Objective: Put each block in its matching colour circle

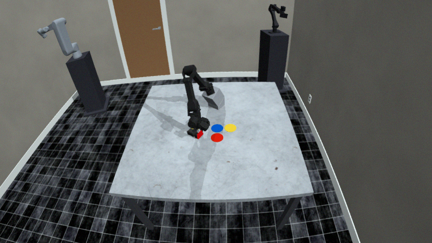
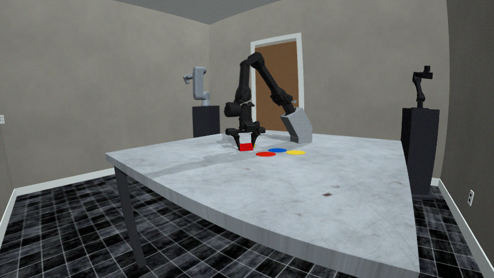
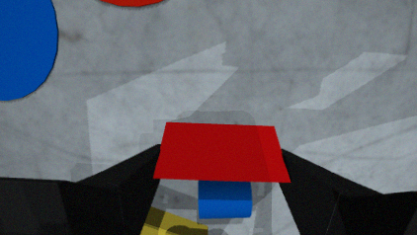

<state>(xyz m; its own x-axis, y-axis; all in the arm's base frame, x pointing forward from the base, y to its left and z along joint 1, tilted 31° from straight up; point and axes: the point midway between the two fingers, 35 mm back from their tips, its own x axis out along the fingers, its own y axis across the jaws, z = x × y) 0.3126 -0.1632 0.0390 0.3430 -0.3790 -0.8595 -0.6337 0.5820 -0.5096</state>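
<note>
Right now my hand is 40 mm above the small blue block, 30 mm to the left of it and 20 mm past it. Round my hand: yellow block 80 mm behind, 30 mm below, 20 mm to the right; then red block 30 mm below; then red circle 120 mm to the left, 60 mm ahead, 40 mm below.
</note>
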